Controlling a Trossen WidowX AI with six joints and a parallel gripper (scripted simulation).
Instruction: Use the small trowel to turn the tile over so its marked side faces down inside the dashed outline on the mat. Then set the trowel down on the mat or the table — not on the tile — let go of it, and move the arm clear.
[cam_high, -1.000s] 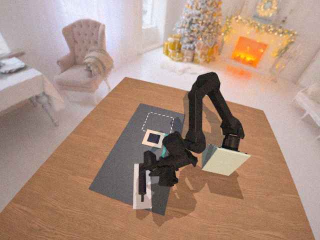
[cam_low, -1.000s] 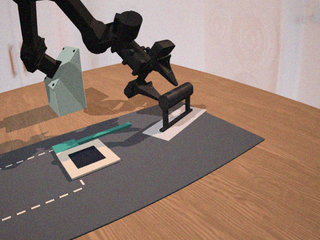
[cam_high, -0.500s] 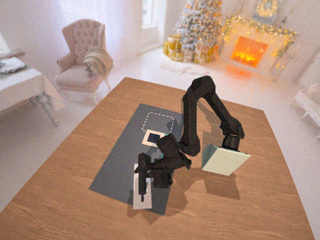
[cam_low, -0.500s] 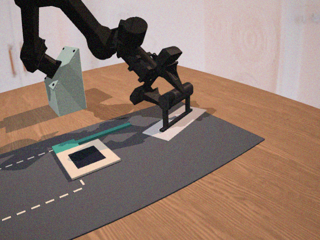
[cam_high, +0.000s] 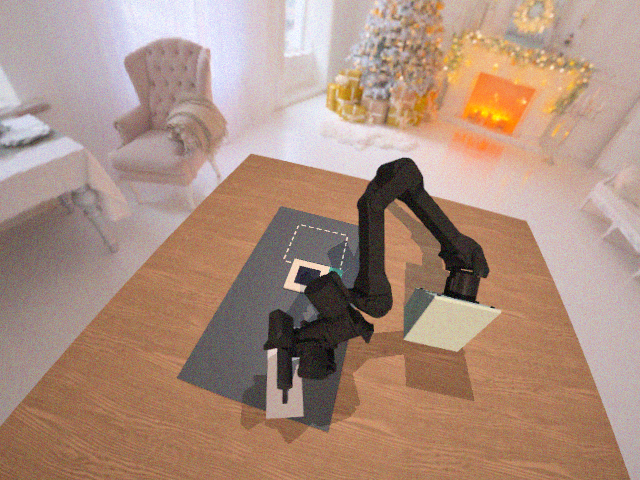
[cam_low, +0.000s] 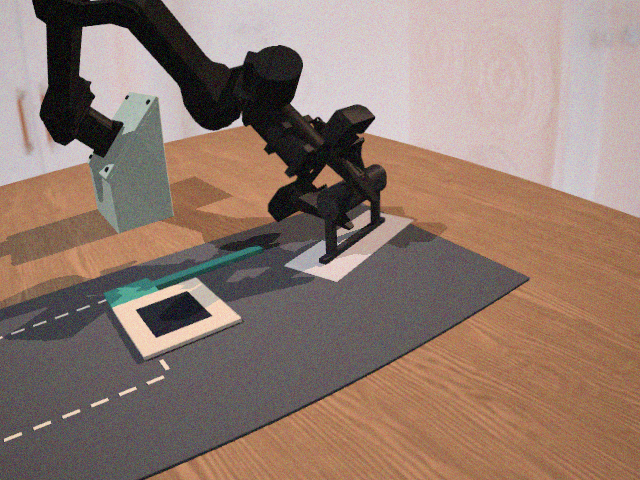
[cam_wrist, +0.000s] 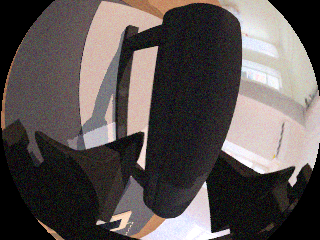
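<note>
My gripper tip is now 210 mm to the left of the grey mat and 70 mm above it. Round my gripper tip: teal trowel: 220 mm to the right, 100 mm behind, 50 mm below; then tile: 250 mm to the right, 50 mm below, 30 mm behind.
</note>
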